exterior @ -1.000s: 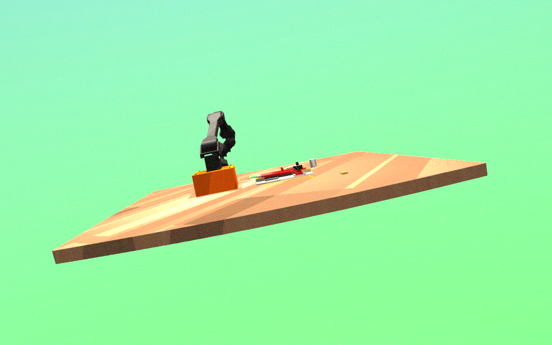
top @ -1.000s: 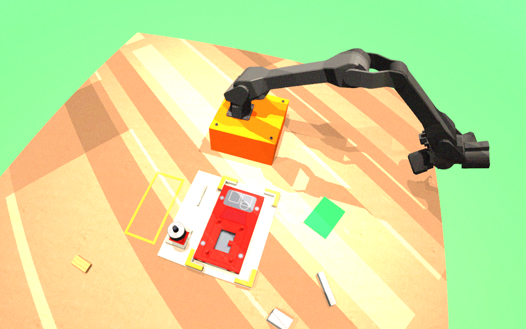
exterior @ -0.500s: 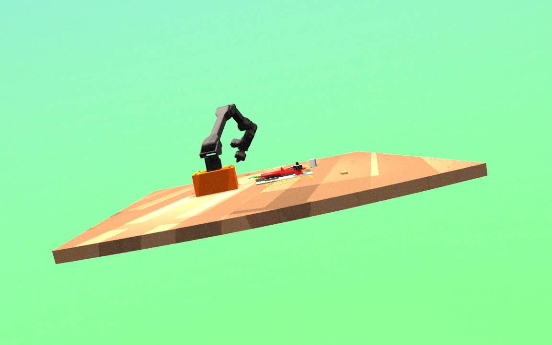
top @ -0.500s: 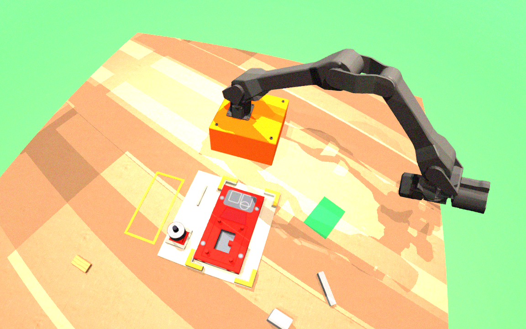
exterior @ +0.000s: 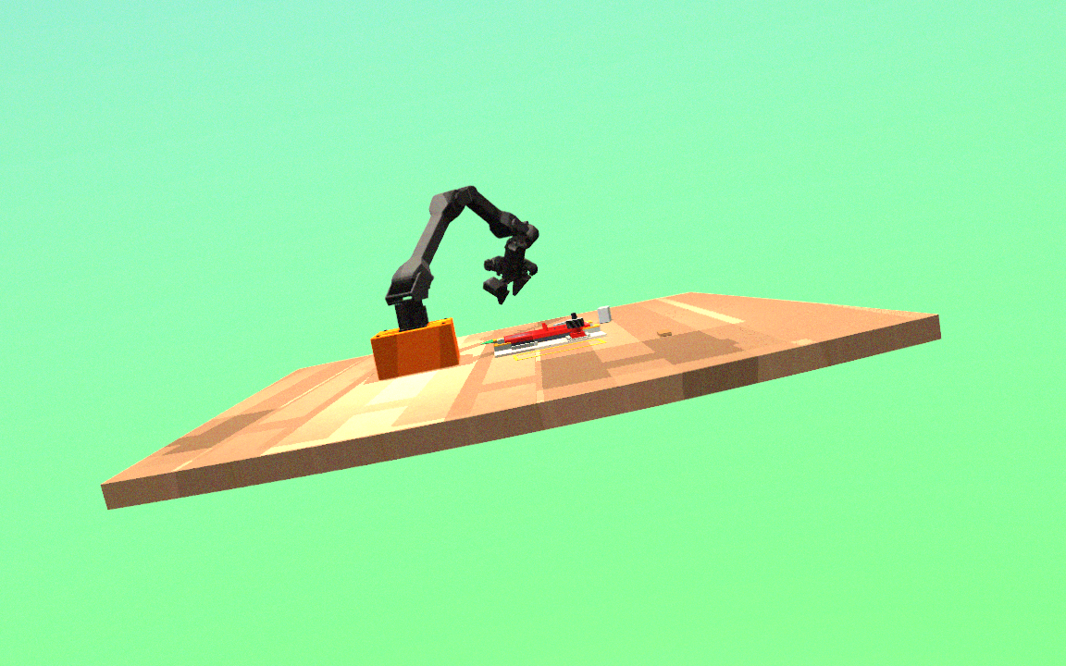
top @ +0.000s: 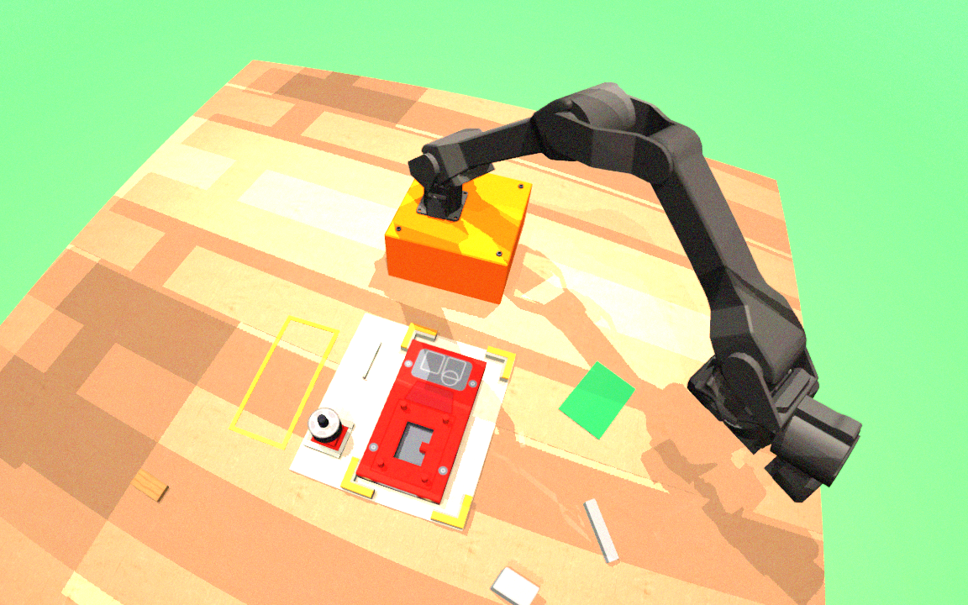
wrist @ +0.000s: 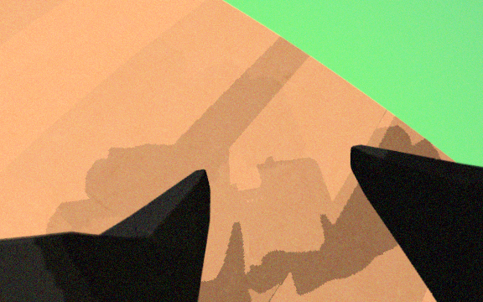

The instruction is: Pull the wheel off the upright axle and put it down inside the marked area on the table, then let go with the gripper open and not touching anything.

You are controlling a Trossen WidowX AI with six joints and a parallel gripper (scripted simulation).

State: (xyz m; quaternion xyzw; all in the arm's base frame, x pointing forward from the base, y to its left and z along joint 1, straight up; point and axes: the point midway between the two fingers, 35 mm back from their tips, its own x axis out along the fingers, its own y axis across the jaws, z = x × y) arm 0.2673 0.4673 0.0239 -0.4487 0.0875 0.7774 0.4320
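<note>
My gripper tip is 130 mm short of the grey bar, 180 mm to the left of it and 90 mm above it. From my gripper tip the other things lie so: wooden block 240 mm ahead, 740 mm to the right, 90 mm below; green patch 50 mm behind, 200 mm to the right, 90 mm below; grey block 220 mm ahead, 270 mm to the right, 70 mm below.
</note>
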